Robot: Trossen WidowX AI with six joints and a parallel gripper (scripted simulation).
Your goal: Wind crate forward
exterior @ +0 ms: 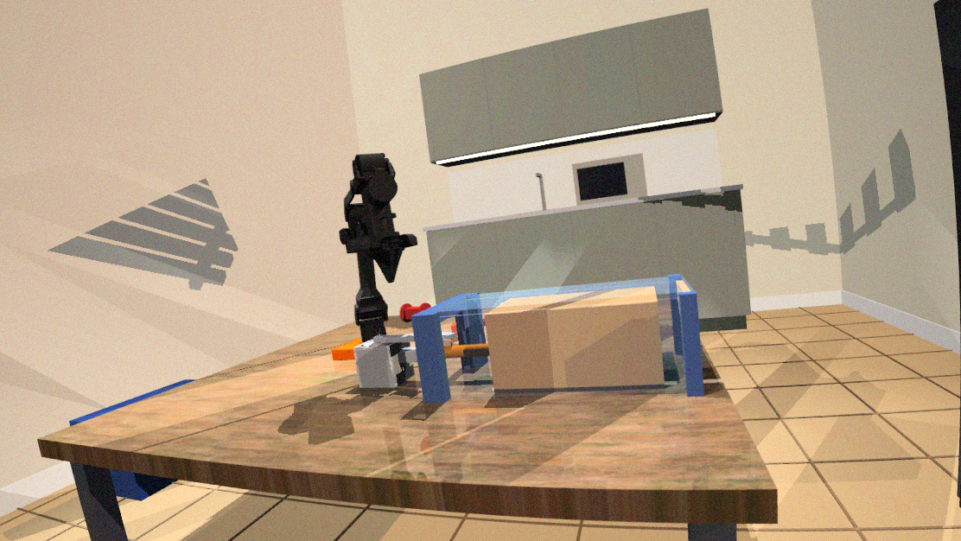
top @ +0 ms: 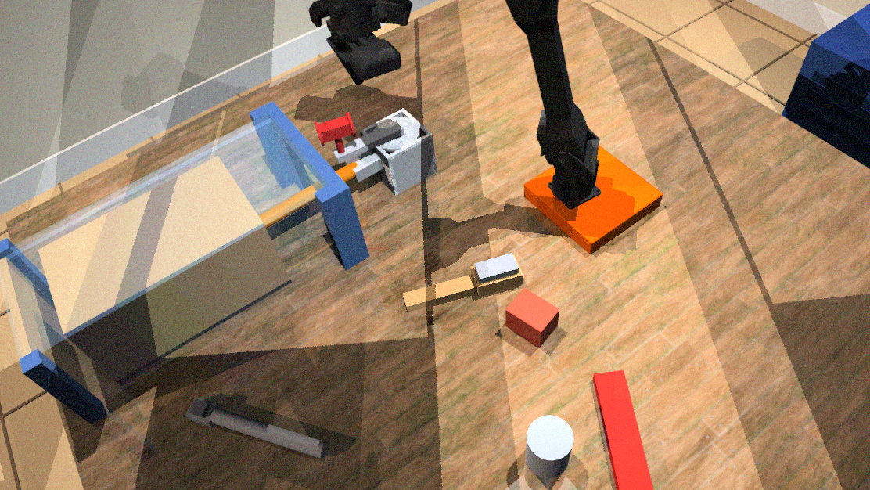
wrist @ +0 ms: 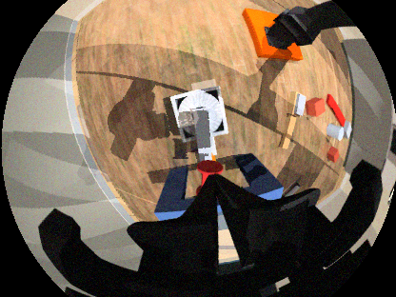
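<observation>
My gripper tip is now 8 cm above the red knob and 5 cm short of it. From my gripper tip the other things lie so: winch handle: 11 cm below, 2 cm ahead; then wooden brush: 28 cm to the left, 20 cm below, 2 cm behind; then grey winch: 18 cm below, 6 cm behind, 1 cm to the right.
</observation>
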